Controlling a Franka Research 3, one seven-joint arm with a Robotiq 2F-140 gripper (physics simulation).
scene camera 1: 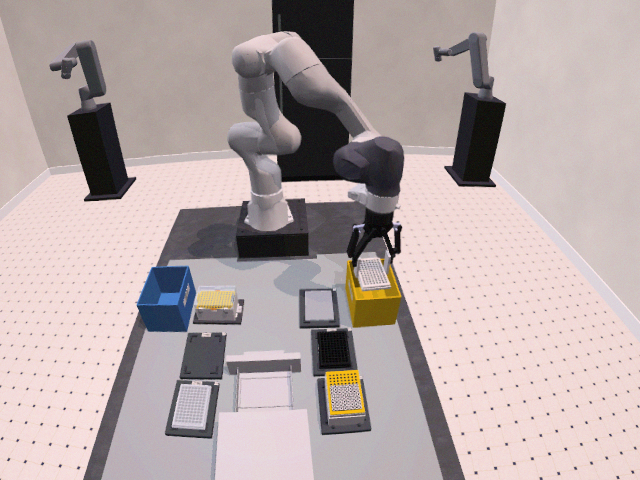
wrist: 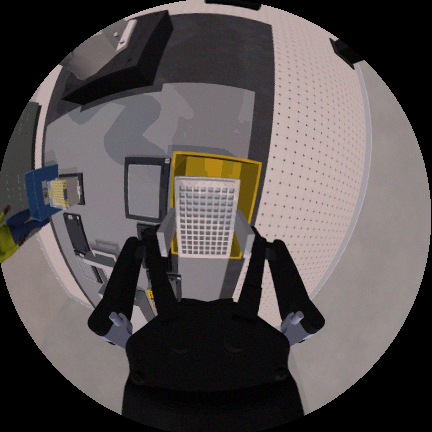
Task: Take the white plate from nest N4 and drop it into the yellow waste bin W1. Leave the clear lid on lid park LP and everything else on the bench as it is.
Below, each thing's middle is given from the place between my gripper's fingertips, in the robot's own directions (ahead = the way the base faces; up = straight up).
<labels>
My gripper is now 150 mm to the left of the lid-like panel point(scene camera 1: 318, 304) and 130 mm above it. From my hand the other things lie so: yellow-topped tip rack point(scene camera 1: 345, 406) 350 mm ahead, 110 mm to the right, 100 mm below; then black plate point(scene camera 1: 333, 348) 180 mm ahead, 120 mm to the right, 120 mm below.
</labels>
